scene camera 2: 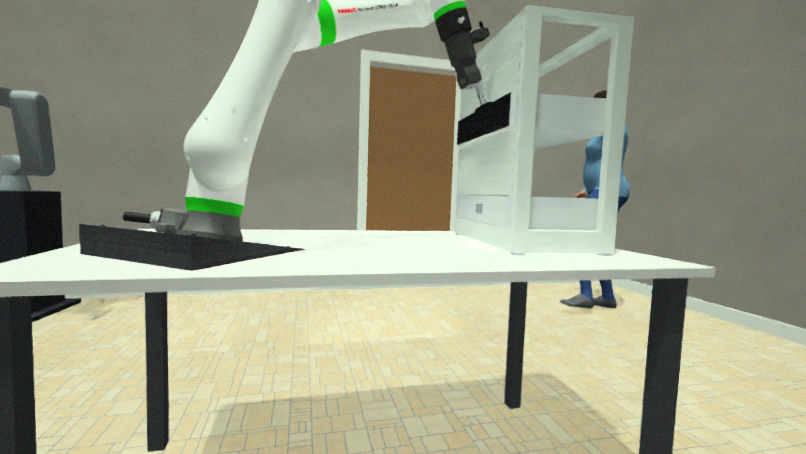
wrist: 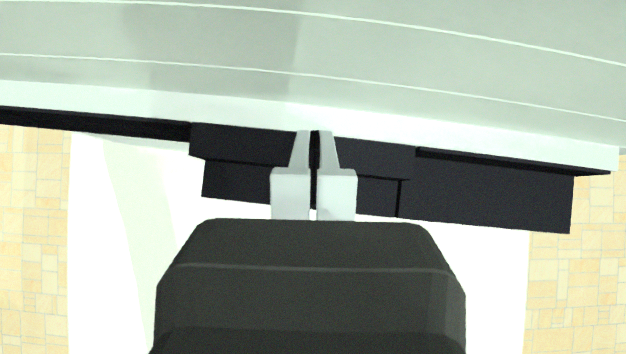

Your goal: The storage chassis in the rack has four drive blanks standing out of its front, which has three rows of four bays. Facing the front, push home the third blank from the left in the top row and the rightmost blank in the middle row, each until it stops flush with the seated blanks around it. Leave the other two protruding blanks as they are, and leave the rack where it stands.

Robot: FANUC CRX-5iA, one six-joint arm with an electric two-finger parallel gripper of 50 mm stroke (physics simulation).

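Places are measured from the arm's base along level axes (x ahead, y left, z up), in metres.
Where they show: gripper, fingertip midpoint: (scene camera 2: 484, 104) (wrist: 314, 153).
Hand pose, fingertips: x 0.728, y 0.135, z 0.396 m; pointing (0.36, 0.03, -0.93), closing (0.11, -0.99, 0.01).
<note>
Each offset is from my fingertips to the top centre of the thing. "spot": to the spot under its first point. Level surfaces: height alone.
The chassis @[spot: 0.013 m back, 0.158 m right, 0.065 m down] (scene camera 2: 499, 116) shows as a dark front in the rack (scene camera 2: 527, 135). In the wrist view, the third top-row blank @[spot: 0.003 m ahead, 0.027 m right, 0.003 m down] (wrist: 372, 156) stands out as a dark block beyond the seated blanks on its left (wrist: 100, 120). Below it, a lower blank @[spot: 0.017 m back, 0.041 m left, 0.031 m down] (wrist: 235, 178) protrudes, and the rightmost middle-row blank @[0.036 m ahead, 0.103 m right, 0.031 m down] (wrist: 490, 195) protrudes at the right. My gripper (scene camera 2: 482, 103) (wrist: 314, 153) is shut and empty. It tilts down toward the chassis, with its fingertips at the third top-row blank; I cannot tell whether they touch it. The fingers hide part of both blanks behind them. The fourth protruding blank cannot be made out.
Pale panels (wrist: 450, 65) of the rack front rise just above the dark blanks. The rack stands on the white table @[0.422 m down] (scene camera 2: 360, 256), whose front edge faces the scene camera. A black base plate (scene camera 2: 135, 248) lies under the arm. A person (scene camera 2: 595, 163) stands behind the rack.
</note>
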